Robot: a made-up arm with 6 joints.
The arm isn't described. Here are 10 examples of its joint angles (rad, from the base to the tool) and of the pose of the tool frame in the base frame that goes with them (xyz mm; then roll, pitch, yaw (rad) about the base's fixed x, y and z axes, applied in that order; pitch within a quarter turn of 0, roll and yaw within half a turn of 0).
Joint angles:
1: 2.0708 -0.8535 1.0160 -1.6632 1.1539 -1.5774
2: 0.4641 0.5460 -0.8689 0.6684 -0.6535 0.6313
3: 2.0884 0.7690 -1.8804 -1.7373 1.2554 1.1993
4: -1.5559 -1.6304 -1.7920 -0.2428 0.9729 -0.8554
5: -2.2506 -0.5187 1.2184 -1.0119 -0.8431 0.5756
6: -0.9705 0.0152 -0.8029 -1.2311 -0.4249 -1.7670
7: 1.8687 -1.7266 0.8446 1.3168 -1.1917 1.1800
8: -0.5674 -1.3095 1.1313 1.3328 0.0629 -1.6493
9: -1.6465 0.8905 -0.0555 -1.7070 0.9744 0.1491
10: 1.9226 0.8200 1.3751 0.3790 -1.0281 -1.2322
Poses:
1: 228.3 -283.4 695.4 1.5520 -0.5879 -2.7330
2: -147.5 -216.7 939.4 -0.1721 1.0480 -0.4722
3: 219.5 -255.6 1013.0 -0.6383 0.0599 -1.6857
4: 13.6 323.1 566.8 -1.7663 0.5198 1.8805
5: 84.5 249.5 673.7 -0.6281 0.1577 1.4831
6: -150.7 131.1 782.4 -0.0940 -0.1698 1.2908
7: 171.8 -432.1 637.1 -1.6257 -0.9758 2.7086
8: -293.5 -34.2 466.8 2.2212 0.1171 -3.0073
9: -3.1 155.7 860.7 -1.5555 0.8710 -1.3096
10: 196.3 -182.6 1085.0 1.3329 -1.1114 0.5289
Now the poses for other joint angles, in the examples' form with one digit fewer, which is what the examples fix.
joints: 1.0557 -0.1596 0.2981 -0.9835 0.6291 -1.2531
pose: 23 -270 831 0.498 0.021 2.572
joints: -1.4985 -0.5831 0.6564 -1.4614 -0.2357 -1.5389
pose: -91 97 626 0.724 -0.343 -0.843
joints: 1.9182 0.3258 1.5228 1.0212 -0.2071 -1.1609
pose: 311 -201 1042 2.231 -1.148 -0.100
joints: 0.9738 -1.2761 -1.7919 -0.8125 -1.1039 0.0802
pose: -70 -388 691 1.655 -0.409 1.036
